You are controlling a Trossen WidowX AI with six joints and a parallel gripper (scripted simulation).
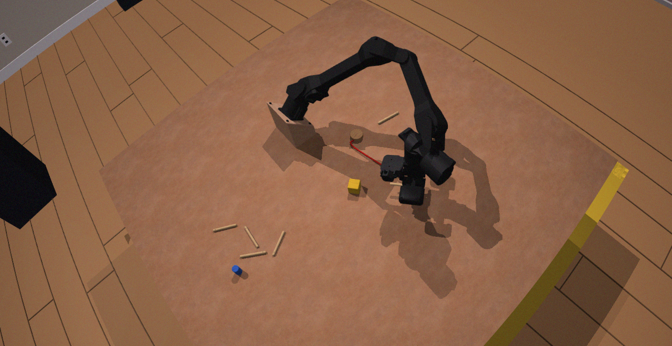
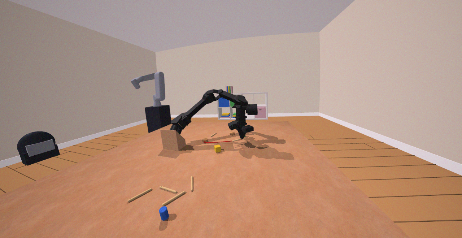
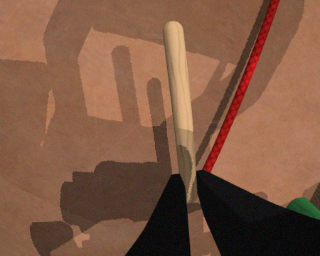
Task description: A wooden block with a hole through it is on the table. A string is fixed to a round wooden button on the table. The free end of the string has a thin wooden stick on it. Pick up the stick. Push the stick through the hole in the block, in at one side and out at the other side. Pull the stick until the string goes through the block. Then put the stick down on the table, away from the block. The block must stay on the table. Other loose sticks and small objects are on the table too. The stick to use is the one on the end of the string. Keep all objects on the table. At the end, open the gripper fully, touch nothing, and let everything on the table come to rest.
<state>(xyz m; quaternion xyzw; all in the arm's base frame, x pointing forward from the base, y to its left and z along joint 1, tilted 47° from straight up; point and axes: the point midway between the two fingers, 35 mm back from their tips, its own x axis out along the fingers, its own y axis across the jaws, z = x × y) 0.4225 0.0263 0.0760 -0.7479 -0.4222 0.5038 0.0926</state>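
My gripper tip is 130 mm past the yellow cube, 100 mm to the left of it and 20 mm above it. Round my gripper tip: blue cylinder: 500 mm to the right, 190 mm behind, 20 mm below; then green cylinder: 120 mm to the left, 10 mm below, 10 mm ahead; then small wooden cube: 140 mm to the left, 20 mm below, 10 mm behind.
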